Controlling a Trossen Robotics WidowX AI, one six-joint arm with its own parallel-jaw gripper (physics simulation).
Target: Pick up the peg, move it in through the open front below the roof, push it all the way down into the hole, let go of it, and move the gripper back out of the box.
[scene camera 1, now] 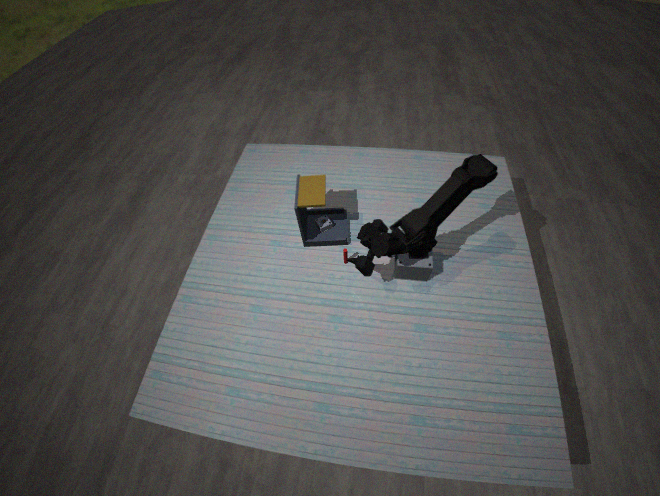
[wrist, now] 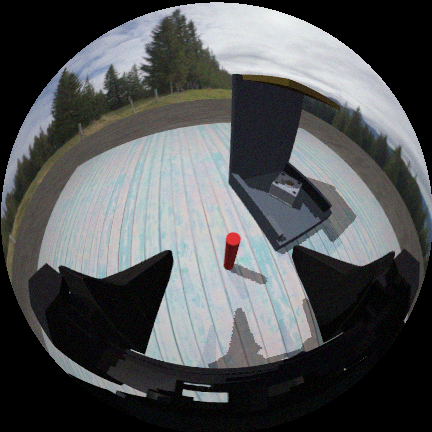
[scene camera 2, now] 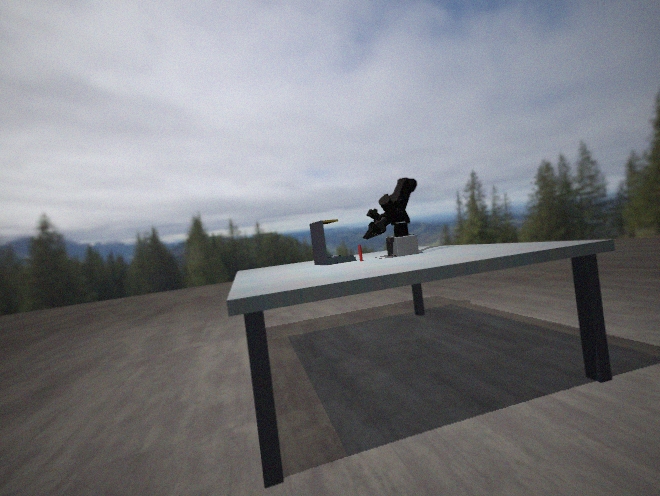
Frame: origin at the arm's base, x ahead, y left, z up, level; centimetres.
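Where they show: gripper, between the fingertips: [scene camera 1: 352, 248] [wrist: 234, 255] [scene camera 2: 364, 238]; arm's base, origin of its link: [scene camera 1: 417, 250] [scene camera 2: 401, 235].
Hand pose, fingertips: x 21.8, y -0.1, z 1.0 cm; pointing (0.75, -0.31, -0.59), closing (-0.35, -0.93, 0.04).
Observation:
Things, the pixels of their centre, and the offset from my fingertips. Level surfaces: height alone.
- red peg, middle of its body: [wrist: 230, 254] [scene camera 1: 345, 256] [scene camera 2: 360, 253] dz -6.8, dx +2.6, dy -1.3 cm
- low-rimmed floor, height of its surface: dz -10.0 cm
- grey block, middle of its body: [wrist: 285, 187] [scene camera 1: 323, 223] dz -8.4, dx +11.4, dy -17.5 cm
- pale striped table top, height of its surface: dz -10.8 cm
The red peg [scene camera 1: 345, 256] [scene camera 2: 360, 253] [wrist: 231, 251] stands upright on the table. My gripper [wrist: 234, 255] is open and empty. In the second scene view the gripper [scene camera 2: 366, 236] is above and to the right of the peg, tilted downward. In the wrist view the peg shows between the two spread fingertips, beyond them. The dark box has a tall back wall [scene camera 2: 319, 242] [wrist: 265, 130], a yellow roof [scene camera 1: 311, 190] [scene camera 2: 330, 220] [wrist: 287, 81] and a low-rimmed floor [scene camera 1: 339, 229] [wrist: 287, 216]. A grey block [scene camera 1: 324, 223] [wrist: 286, 188] with the hole in its top sits on that floor.
The box stands close behind the peg in the first scene view, its low rim [scene camera 1: 326, 243] nearest the peg. The arm's grey base [scene camera 1: 413, 269] [scene camera 2: 405, 244] is to the right. All stand on the pale striped table top [scene camera 1: 330, 362] [scene camera 2: 288, 280] [wrist: 150, 190].

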